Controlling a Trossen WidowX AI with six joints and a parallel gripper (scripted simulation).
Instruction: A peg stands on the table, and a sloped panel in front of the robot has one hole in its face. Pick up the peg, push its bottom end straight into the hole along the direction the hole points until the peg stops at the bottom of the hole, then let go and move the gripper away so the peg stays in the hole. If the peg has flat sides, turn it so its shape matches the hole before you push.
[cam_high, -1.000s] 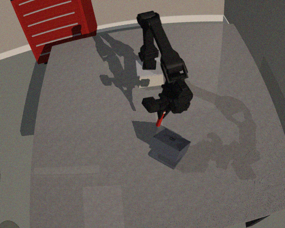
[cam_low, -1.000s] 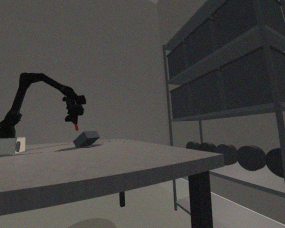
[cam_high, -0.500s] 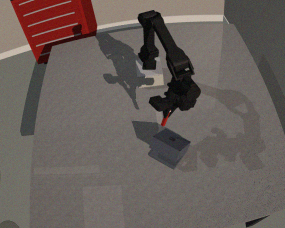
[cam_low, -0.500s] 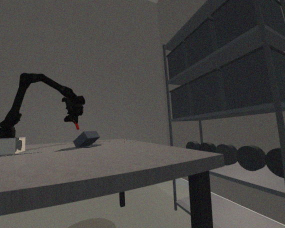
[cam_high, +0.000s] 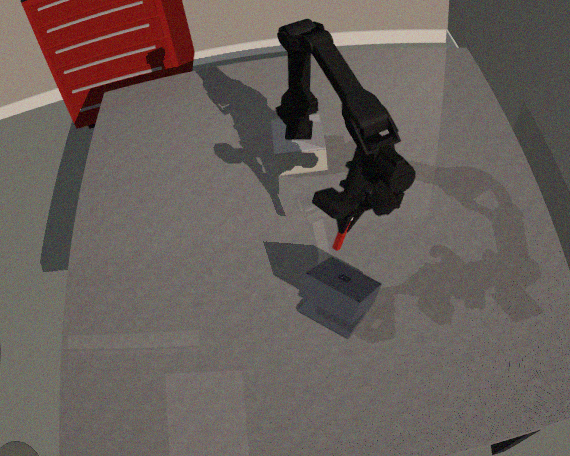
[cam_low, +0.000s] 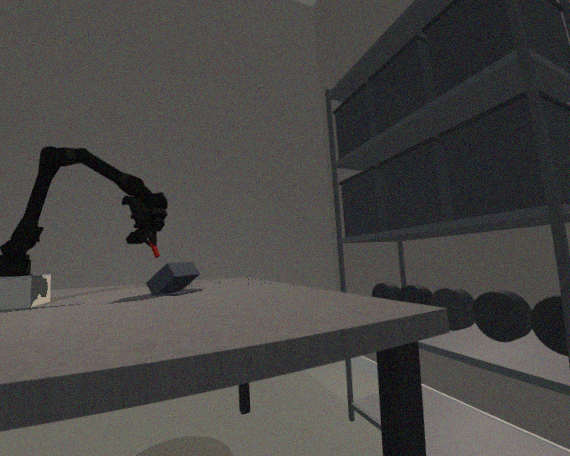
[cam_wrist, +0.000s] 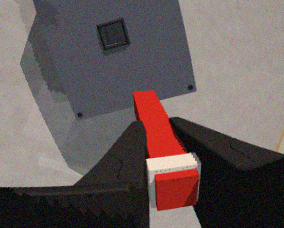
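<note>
My gripper tip is 110 mm above the sloped panel and 70 mm short of it. Round my gripper tip: red square peg (10 mm behind, 10 mm above).
</note>
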